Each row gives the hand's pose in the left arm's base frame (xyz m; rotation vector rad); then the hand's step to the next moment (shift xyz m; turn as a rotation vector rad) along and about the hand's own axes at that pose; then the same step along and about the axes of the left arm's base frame.
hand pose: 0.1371 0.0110 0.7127 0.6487 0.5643 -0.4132
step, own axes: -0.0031 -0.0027 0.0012 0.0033 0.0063 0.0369
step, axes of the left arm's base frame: -0.0034 -0.0022 0.0015 0.0191 -0.0205 0.0251
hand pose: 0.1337 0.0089 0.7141 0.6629 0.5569 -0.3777
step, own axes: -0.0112 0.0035 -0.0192 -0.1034 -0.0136 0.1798
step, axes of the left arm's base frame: -0.0141 0.0171 -0.0042 -0.0234 -0.1139 0.1723
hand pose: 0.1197 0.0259 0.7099 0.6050 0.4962 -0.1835
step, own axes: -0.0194 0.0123 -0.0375 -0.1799 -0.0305 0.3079
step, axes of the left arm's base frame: -0.0278 0.0323 -0.0108 -0.0447 -0.2009 0.2928
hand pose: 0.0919 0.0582 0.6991 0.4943 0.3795 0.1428
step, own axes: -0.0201 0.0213 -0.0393 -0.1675 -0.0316 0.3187
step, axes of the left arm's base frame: -0.0347 0.0312 -0.0151 -0.0291 -0.2037 0.2971
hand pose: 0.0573 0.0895 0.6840 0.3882 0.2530 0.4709
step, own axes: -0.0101 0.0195 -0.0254 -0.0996 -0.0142 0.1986
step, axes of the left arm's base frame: -0.0245 0.0188 -0.0131 -0.0162 -0.1201 0.1867
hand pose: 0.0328 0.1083 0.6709 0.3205 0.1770 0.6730
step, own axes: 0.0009 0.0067 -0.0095 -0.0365 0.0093 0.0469
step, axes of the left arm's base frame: -0.0057 0.0077 -0.0066 -0.0212 -0.0273 0.0492
